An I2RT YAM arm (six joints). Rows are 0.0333 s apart.
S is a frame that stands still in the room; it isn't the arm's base.
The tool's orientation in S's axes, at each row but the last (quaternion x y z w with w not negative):
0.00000 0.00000 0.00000 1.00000
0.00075 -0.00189 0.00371 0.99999
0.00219 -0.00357 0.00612 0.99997
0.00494 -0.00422 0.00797 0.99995
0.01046 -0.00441 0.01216 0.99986
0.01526 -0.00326 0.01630 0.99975
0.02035 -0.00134 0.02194 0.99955
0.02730 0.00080 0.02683 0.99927
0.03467 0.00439 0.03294 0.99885
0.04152 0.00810 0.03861 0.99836
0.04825 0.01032 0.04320 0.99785
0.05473 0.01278 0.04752 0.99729
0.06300 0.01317 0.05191 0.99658
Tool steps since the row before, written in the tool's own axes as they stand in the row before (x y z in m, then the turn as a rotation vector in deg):
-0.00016 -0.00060 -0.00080 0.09 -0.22 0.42
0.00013 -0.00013 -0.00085 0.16 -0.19 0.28
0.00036 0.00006 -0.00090 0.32 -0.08 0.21
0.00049 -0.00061 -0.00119 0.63 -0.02 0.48
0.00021 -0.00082 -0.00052 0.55 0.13 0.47
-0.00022 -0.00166 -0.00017 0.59 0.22 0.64
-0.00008 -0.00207 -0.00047 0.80 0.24 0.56
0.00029 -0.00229 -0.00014 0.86 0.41 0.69
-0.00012 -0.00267 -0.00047 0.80 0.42 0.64
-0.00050 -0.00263 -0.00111 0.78 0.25 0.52
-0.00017 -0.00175 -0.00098 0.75 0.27 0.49
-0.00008 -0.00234 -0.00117 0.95 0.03 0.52
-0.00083 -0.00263 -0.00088 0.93 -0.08 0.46
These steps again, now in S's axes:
-0.00016 -0.00060 -0.00080 0.09 -0.22 0.42
0.00013 -0.00013 -0.00085 0.16 -0.19 0.28
0.00037 0.00007 -0.00090 0.32 -0.08 0.21
0.00051 -0.00059 -0.00119 0.63 -0.01 0.49
0.00023 -0.00080 -0.00054 0.54 0.13 0.48
-0.00016 -0.00166 -0.00022 0.58 0.22 0.65
0.00001 -0.00205 -0.00055 0.79 0.25 0.57
0.00041 -0.00226 -0.00026 0.84 0.42 0.71
0.00005 -0.00263 -0.00065 0.78 0.43 0.66
-0.00032 -0.00256 -0.00132 0.77 0.27 0.53
-0.00004 -0.00166 -0.00114 0.74 0.29 0.50
0.00010 -0.00220 -0.00142 0.96 0.06 0.50
-0.00059 -0.00257 -0.00119 0.95 -0.04 0.43

